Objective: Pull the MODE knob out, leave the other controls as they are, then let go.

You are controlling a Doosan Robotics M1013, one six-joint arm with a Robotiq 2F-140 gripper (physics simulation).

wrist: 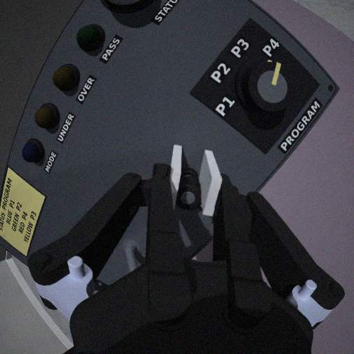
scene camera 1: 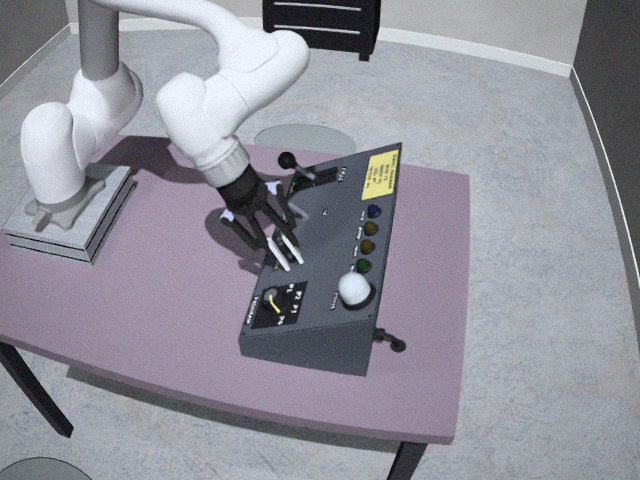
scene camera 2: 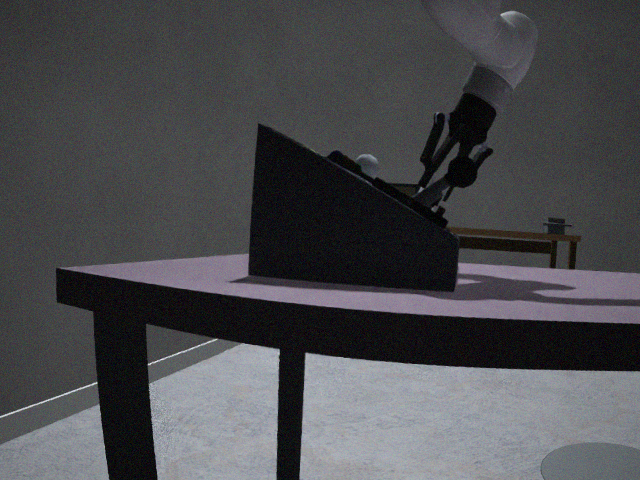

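Seen in the pictures: gripper, fingertip midpoint: (scene camera 1: 293,262); arm's base, link origin: (scene camera 1: 64,199).
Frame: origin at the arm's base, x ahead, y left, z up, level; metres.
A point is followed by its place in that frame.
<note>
The MODE knob (scene camera 1: 282,249) {x 0.621, y 0.007, z 0.051 m} (wrist: 188,197) is a small dark knob on the sloped grey control panel (scene camera 1: 320,242) {x 0.678, y 0.061, z 0.041 m} (scene camera 2: 351,227) {x 0.639, y 0.337, z -0.014 m} (wrist: 145,115). In the wrist view it sits between the two pale finger pads, and its label does not show. My gripper (scene camera 1: 292,258) {x 0.644, y 0.007, z 0.024 m} (scene camera 2: 430,197) {x 0.644, y 0.007, z 0.024 m} (wrist: 190,161) is shut on this knob, with the pads close against its sides and their tips low over the panel. Scene camera 2 shows the fingers near the panel's lower edge, where the knob is hard to make out. How far out the knob stands I cannot tell.
The PROGRAM dial (scene camera 1: 271,298) {x 0.647, y -0.108, z 0.047 m} (wrist: 271,86) is beside the gripper, its yellow mark toward P4. A ball-ended lever (scene camera 1: 286,160) {x 0.533, y 0.233, z 0.077 m} stands on the other side. Coloured lamps (scene camera 1: 367,246) {x 0.782, y 0.023, z 0.107 m} (wrist: 66,78) and a white STATUS dome (scene camera 1: 354,288) {x 0.797, y -0.099, z 0.133 m} (scene camera 2: 367,163) {x 0.779, y -0.060, z 0.117 m} line the upper part.
</note>
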